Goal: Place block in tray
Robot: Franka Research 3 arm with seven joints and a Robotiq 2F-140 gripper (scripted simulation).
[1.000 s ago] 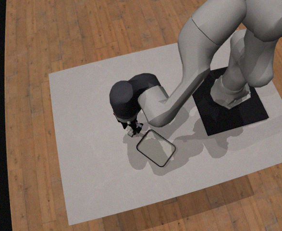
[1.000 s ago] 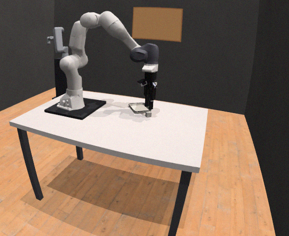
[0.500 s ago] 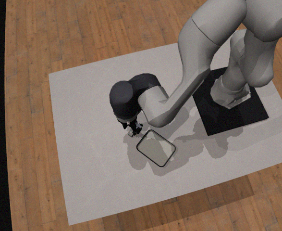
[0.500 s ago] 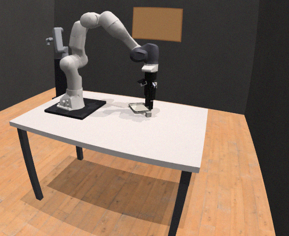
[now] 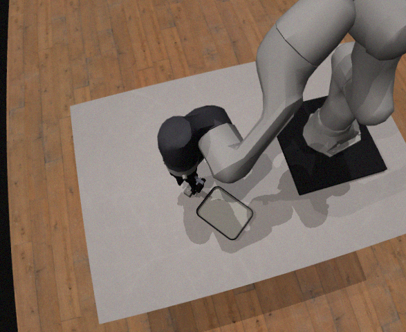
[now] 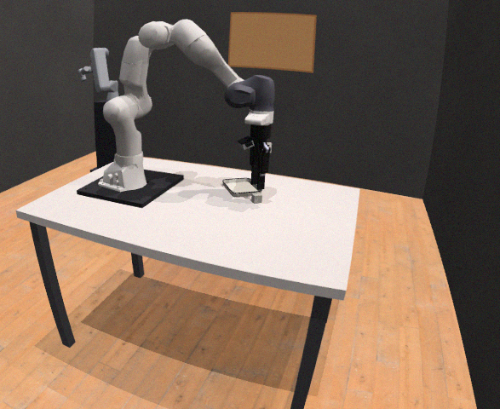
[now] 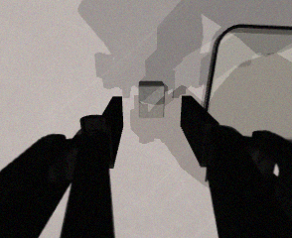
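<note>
Now: hand 8 cm above the grey block. The rest, counted from my hand: white tray (10 cm behind, 11 cm to the left, 8 cm below).
</note>
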